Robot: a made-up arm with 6 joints.
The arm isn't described. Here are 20 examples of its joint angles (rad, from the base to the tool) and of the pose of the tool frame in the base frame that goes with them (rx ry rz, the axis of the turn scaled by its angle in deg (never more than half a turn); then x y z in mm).
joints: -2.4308 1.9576 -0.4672 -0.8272 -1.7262 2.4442
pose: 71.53 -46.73 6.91 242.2 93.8 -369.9
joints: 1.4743 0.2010 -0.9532 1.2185 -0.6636 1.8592
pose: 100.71 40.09 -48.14 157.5 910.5 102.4
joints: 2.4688 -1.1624 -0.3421 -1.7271 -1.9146 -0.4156
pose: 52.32 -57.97 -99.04 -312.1 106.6 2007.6
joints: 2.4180 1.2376 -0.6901 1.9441 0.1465 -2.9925
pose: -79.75 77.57 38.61 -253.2 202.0 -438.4
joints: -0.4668 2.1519 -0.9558 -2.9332 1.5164 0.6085
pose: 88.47 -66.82 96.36 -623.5 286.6 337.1
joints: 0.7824 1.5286 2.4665 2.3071 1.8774 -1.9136
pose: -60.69 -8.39 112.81 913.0 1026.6 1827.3
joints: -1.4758 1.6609 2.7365 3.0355 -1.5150 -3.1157
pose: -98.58 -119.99 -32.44 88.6 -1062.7 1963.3
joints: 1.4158 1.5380 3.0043 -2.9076 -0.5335 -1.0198
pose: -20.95 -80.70 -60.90 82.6 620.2 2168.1
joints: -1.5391 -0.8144 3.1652 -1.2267 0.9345 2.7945
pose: 0.68 135.19 35.33 -124.1 1059.2 1.0
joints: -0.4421 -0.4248 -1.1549 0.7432 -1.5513 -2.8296
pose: 51.72 -13.54 -148.61 773.4 -455.5 465.6
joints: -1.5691 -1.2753 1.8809 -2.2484 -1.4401 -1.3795
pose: -8.82 38.01 10.70 89.4 1730.5 656.9
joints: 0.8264 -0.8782 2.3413 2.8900 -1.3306 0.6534
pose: 64.57 49.96 -77.87 -1071.7 -1206.1 737.1
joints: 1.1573 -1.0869 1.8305 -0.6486 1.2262 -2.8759
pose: 54.17 16.09 -72.77 -637.0 -1620.7 1062.6
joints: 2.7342 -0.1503 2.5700 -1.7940 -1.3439 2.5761
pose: 108.05 -116.89 -38.53 1093.8 -595.7 1681.6
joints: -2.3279 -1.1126 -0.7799 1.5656 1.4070 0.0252
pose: -102.92 47.82 -37.75 -453.7 -651.8 1579.8
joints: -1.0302 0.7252 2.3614 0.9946 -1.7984 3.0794
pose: -88.57 141.73 0.24 83.7 -329.1 2427.6
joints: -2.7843 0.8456 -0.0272 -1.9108 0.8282 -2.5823
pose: 70.79 124.71 -50.17 -1467.8 -459.4 164.4
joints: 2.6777 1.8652 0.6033 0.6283 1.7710 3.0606
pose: 15.47 -153.08 -5.09 -1197.3 522.0 -549.8
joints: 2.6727 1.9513 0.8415 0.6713 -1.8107 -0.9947
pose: -106.98 -4.95 14.08 -1111.7 644.1 -567.0
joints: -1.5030 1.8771 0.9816 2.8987 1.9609 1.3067
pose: -78.71 -48.71 75.31 127.6 -1487.3 -365.9
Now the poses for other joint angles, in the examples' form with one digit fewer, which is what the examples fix.
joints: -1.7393 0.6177 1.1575 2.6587 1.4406 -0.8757
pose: -61.4 72.4 -9.3 -205 -1533 1934
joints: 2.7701 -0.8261 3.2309 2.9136 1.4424 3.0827
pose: -163.9 48.4 -48.0 978 -410 75
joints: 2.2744 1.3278 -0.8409 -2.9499 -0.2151 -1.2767
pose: 79.4 34.1 -79.1 -35 33 -383
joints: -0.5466 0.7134 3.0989 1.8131 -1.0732 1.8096
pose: -31.4 72.7 -138.8 -570 228 1967
